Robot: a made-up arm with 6 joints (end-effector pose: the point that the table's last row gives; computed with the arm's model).
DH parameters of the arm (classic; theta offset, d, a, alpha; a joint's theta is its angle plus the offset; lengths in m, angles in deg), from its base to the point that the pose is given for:
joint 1: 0 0.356 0 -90
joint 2: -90 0 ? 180
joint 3: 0 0 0 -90
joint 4: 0 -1.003 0 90
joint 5: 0 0.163 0 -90
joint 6: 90 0 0 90
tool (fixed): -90 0 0 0
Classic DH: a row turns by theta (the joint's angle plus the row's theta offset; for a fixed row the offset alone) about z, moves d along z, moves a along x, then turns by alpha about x.
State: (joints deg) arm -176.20 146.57 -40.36 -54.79 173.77 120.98
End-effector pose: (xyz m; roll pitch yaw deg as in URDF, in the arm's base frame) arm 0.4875 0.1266 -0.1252 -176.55 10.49 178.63
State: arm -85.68 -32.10 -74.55 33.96 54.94 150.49
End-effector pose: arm -0.1097 -0.3431 0.4917 -175.00 -6.50 -58.28
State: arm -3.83 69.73 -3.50 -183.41 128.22 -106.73
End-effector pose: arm 1.1325 0.0873 -0.2967 105.67 -21.47 173.29
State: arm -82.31 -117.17 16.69 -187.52 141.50 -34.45
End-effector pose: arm -0.0397 1.5014 0.6626 -150.80 7.85 -77.59
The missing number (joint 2, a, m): 0.88
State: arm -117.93 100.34 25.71 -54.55 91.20 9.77
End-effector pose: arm -0.5536 -0.8424 -0.8043 2.90 -10.01 -173.73
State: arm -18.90 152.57 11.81 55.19 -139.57 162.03
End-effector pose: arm -0.3015 0.0049 -1.1632 -65.42 -50.20 -75.18
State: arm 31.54 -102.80 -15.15 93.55 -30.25 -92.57
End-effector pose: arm -0.8401 -0.5038 1.1699 87.90 -59.81 -57.98
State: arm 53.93 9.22 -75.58 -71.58 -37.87 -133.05
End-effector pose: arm 0.0875 0.0326 0.2117 -55.26 53.49 155.73
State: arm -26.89 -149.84 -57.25 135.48 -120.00 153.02
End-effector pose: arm -0.4840 0.3758 0.5919 -150.88 31.83 -161.27
